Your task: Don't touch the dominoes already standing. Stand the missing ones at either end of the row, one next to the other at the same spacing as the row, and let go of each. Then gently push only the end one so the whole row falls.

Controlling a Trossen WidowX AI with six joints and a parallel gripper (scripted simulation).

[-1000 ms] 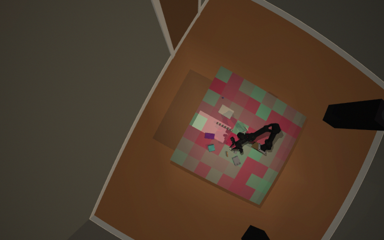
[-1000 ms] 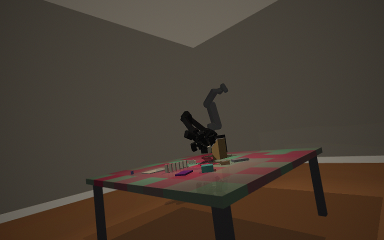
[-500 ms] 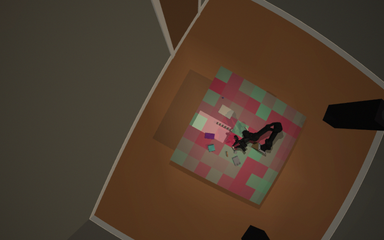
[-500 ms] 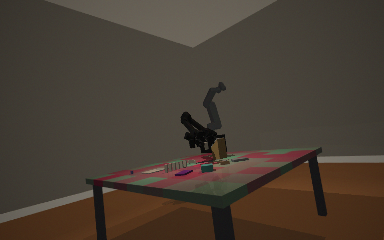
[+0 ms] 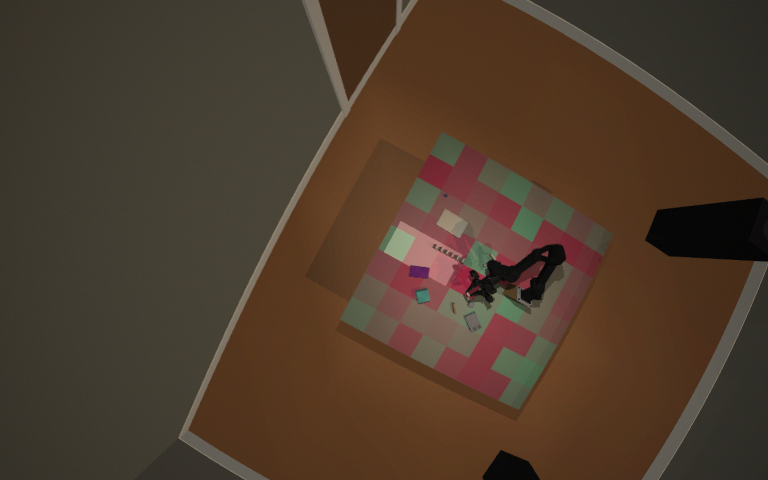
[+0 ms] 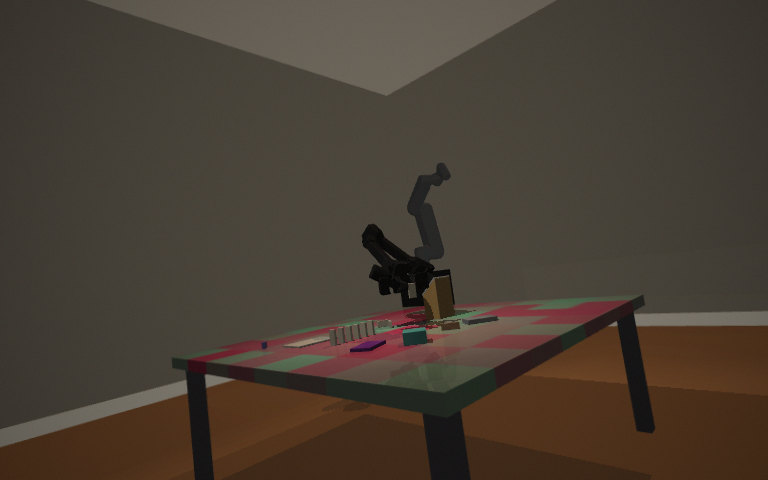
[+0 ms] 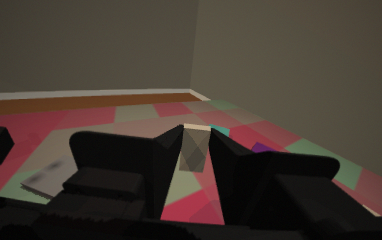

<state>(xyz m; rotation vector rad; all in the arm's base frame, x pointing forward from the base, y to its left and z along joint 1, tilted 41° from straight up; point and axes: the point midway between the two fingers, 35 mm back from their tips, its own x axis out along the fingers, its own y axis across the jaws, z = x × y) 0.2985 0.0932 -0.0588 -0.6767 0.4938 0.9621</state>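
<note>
My gripper tip is 150 mm above the brown block, 120 mm to the right of it and 30 mm past it. The rest, counted from my gripper tip: grey slab: 180 mm behind, 150 mm below, 140 mm to the left; teal block: 180 mm ahead, 140 mm to the left, 140 mm below; beige card: 320 mm to the right, 220 mm ahead, 160 mm below.
</note>
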